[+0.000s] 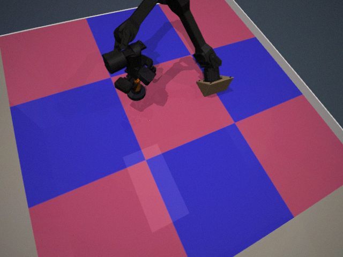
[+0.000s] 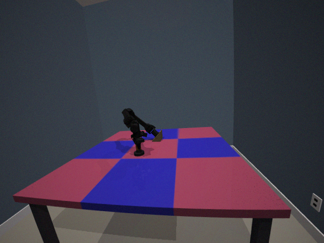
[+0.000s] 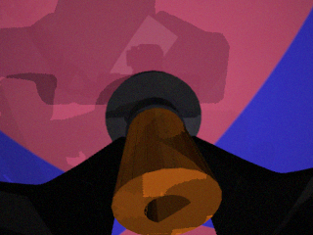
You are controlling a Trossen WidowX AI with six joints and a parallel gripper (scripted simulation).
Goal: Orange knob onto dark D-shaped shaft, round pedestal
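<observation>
Right now my gripper tip is 20 mm below the orange knob. The rest, counted from my gripper tip: pedestal 20 mm below.
</observation>
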